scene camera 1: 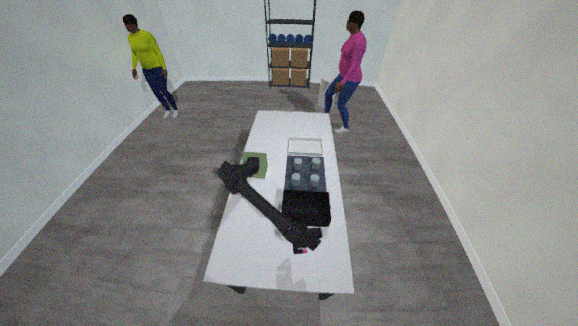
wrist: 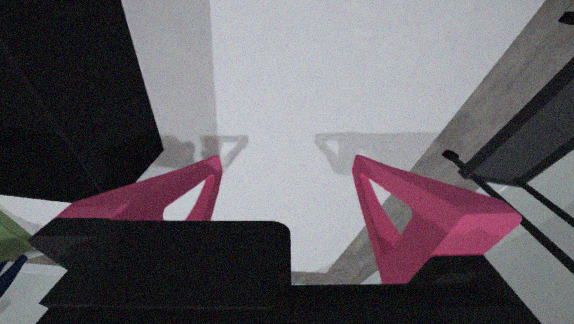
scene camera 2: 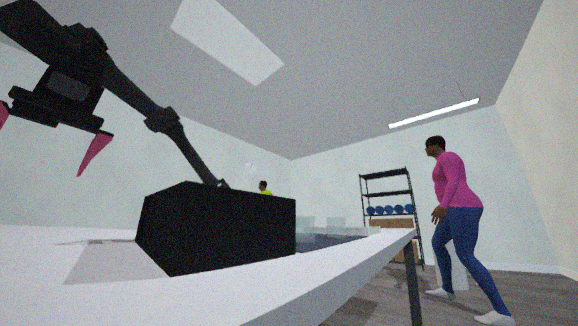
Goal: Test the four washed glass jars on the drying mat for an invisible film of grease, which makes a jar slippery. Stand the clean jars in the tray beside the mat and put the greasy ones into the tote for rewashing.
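Frame: origin at the arm's base, x ahead, y left, z up, level; centimetres.
Seen in the pictures: gripper, fingertip midpoint: (scene camera 1: 296,244) (wrist: 287,162) (scene camera 2: 34,168); arm's base at its link origin: (scene camera 1: 253,165).
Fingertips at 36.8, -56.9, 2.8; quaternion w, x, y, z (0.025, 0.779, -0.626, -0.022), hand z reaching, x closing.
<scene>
Offsets run from my fingertips to a thing's top centre, as dx, dy, dz. Level surfaces: height alone.
Four pale glass jars @[-3.3, +66.0, -4.1] (scene camera 1: 298,163) @[+11.0, +67.8, -4.1] (scene camera 1: 316,163) @[-3.9, +50.1, -4.1] (scene camera 1: 296,178) @[+9.8, +50.6, -4.1] (scene camera 1: 314,179) stand upright, two by two, on the dark drying mat @[dz -10.9] (scene camera 1: 305,171). The white tray @[+2.1, +90.2, -8.2] (scene camera 1: 305,147) lies at the mat's far end in scene camera 1 and holds no jar. The black tote @[+4.2, +26.2, -1.2] (scene camera 1: 306,207) (scene camera 2: 220,225) (wrist: 65,100) stands at the mat's near end; its inside is too dark to read. My gripper (scene camera 1: 300,251) (wrist: 287,162) is open and empty, pointing down above the table on the tote's near side, away from the jars. Its pink fingers cast shadows on the table.
The white table @[dz -11.1] (scene camera 1: 250,260) has a green board (scene camera 1: 261,171) under the arm's base. The tote's tall walls stand close beside the gripper in the wrist view. A person in pink (scene camera 1: 353,57) (scene camera 2: 457,180) stands near the table's far end; a person in yellow (scene camera 1: 146,50) stands at the left wall.
</scene>
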